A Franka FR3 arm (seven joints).
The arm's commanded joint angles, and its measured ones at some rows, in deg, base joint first. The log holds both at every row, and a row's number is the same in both.
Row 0, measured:
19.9 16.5 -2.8 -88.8 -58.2 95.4 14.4
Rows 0 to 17, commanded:
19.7 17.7 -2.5 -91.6 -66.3 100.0 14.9
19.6 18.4 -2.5 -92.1 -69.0 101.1 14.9
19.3 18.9 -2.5 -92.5 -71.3 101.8 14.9
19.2 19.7 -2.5 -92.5 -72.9 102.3 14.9
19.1 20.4 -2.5 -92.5 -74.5 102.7 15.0
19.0 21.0 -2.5 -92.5 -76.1 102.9 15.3
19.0 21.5 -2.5 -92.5 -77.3 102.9 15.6
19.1 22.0 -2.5 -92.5 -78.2 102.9 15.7
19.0 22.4 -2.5 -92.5 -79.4 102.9 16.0
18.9 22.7 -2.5 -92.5 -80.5 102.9 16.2
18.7 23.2 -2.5 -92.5 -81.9 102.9 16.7
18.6 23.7 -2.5 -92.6 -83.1 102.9 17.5
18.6 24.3 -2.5 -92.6 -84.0 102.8 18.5
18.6 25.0 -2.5 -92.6 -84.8 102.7 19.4
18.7 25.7 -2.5 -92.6 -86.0 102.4 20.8
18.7 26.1 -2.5 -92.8 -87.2 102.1 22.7
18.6 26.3 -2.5 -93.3 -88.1 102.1 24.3
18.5 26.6 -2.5 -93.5 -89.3 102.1 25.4
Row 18, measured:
19.3 25.8 -2.9 -92.2 -85.1 101.7 20.6
